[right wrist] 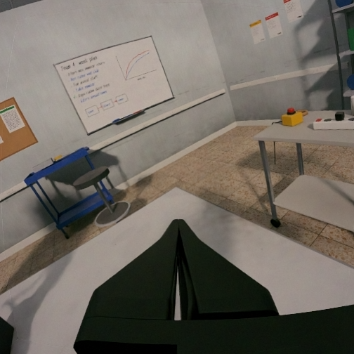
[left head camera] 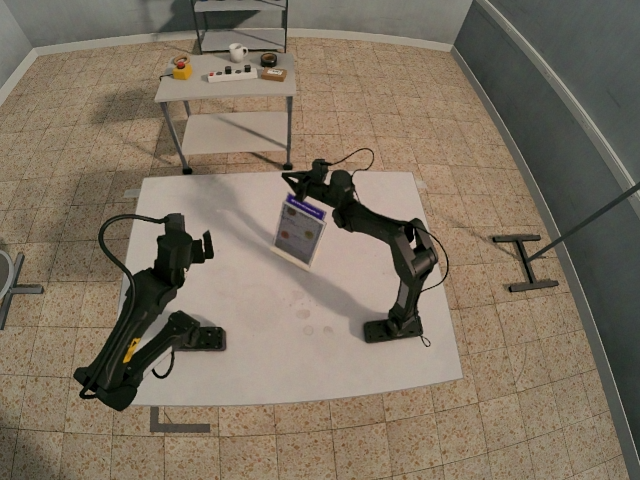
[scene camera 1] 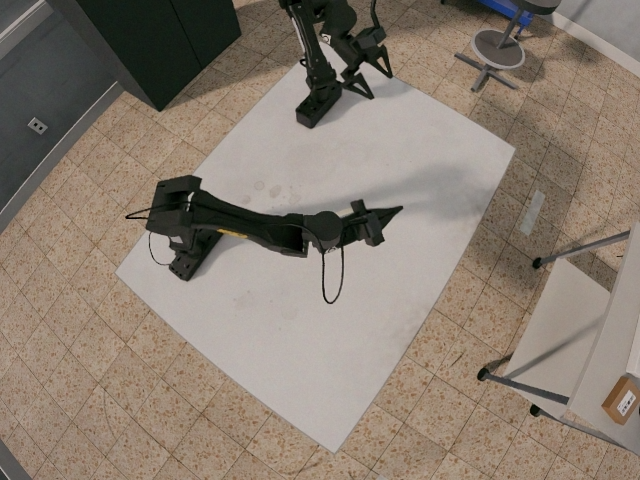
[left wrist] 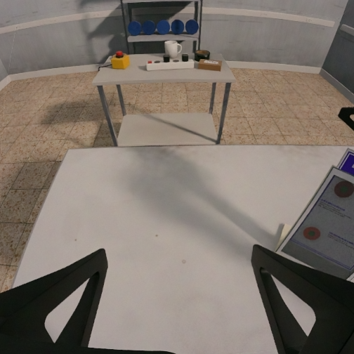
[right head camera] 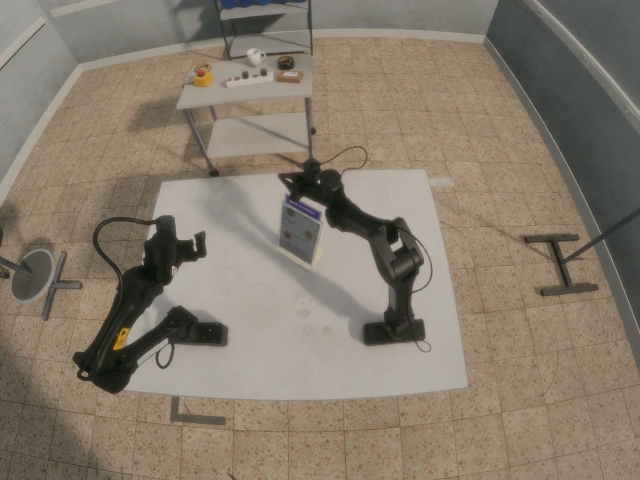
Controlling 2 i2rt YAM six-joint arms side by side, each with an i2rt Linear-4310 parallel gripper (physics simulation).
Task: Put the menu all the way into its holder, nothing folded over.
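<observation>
The menu point(left head camera: 306, 206) point(right head camera: 303, 208) point(left wrist: 349, 164) stands in its tilted clear holder point(left head camera: 290, 257) point(right head camera: 293, 258) point(left wrist: 283, 234). Its purple top strip sticks up above the holder's upper edge and looks flat. The lower part shows through the clear front. My right gripper point(left head camera: 283, 175) point(right head camera: 280, 176) point(scene camera 1: 401, 207) point(right wrist: 177, 227) is shut and empty, its body over the menu's top left corner and its tips beyond it. My left gripper point(left head camera: 208, 245) point(right head camera: 200, 244) point(scene camera 1: 382, 86) point(left wrist: 178, 255) is open and empty, well to the left of the holder. In scene camera 1 the right arm hides most of the holder.
The holder stands on a white table point(left head camera: 248, 361) point(right head camera: 258, 366) point(scene camera 1: 310, 403). Behind the table is a grey cart point(left head camera: 170, 93) point(right head camera: 188, 100) bearing a white mug point(left head camera: 237, 52), a power strip point(left head camera: 232, 75) and a small brown box point(left head camera: 273, 74).
</observation>
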